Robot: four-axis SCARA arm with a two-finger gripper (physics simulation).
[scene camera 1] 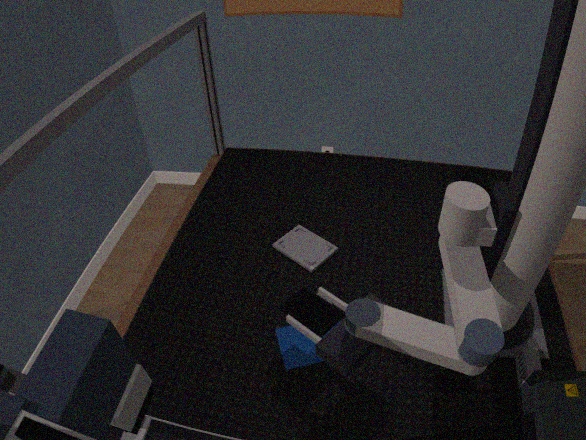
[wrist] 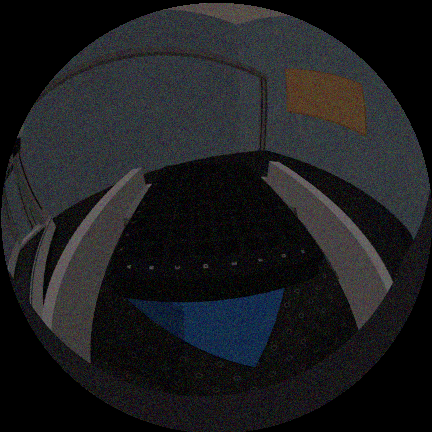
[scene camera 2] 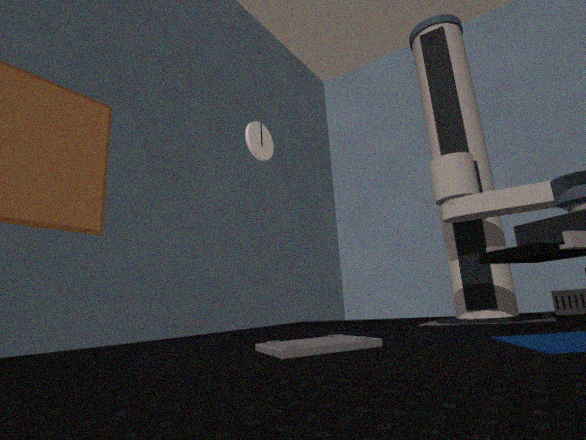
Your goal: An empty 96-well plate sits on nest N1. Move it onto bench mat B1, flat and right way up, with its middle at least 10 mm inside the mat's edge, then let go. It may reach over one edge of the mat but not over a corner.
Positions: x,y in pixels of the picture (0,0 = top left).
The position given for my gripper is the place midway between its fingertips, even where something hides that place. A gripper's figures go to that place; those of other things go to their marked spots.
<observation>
My gripper (scene camera 1: 303,303): 98 cm from the lens. A black 96-well plate (scene camera 1: 319,316) is 96 cm from the lens. A blue bench mat B1 (scene camera 1: 297,350): 104 cm from the lens. A nest N1 (scene camera 1: 300,246): 126 cm from the lens. The marked spots on the nest N1 and the black 96-well plate are 36 cm apart.
</observation>
